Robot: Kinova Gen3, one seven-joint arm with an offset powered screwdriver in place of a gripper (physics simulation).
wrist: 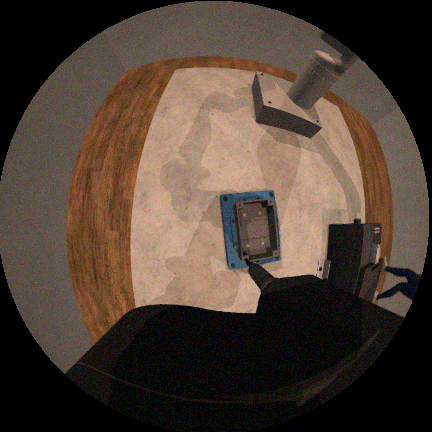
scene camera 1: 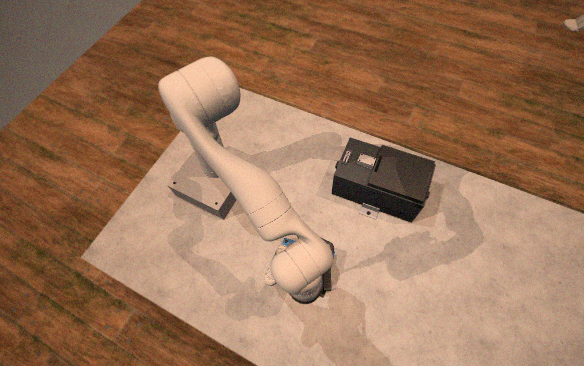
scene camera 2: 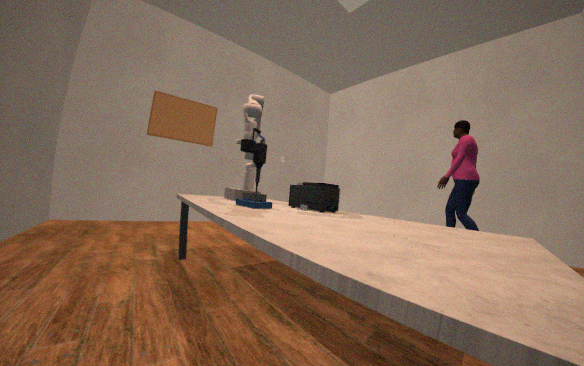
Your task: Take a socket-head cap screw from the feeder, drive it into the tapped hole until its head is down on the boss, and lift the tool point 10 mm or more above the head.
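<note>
The black screwdriver [scene camera 2: 257,192] [wrist: 247,260] points down, with its tip at a corner boss of the grey open housing [scene camera 2: 257,196] [wrist: 257,228]. Whether the tip touches the boss, and whether a screw is at the tip or in the hole, is too small and dark to tell. The housing sits on a blue plate [scene camera 2: 253,204] [wrist: 228,230]. In scene camera 1 the arm hides the housing and the tip. The black feeder [scene camera 1: 382,182] [scene camera 2: 314,196] [wrist: 344,252] stands apart from the housing on the table.
The arm's grey base block [scene camera 1: 205,197] [wrist: 285,112] stands behind the housing. A small light bracket [scene camera 1: 369,210] [wrist: 323,269] is at the feeder's side. A person in a pink top [scene camera 2: 465,157] stands beyond the table [scene camera 2: 400,260].
</note>
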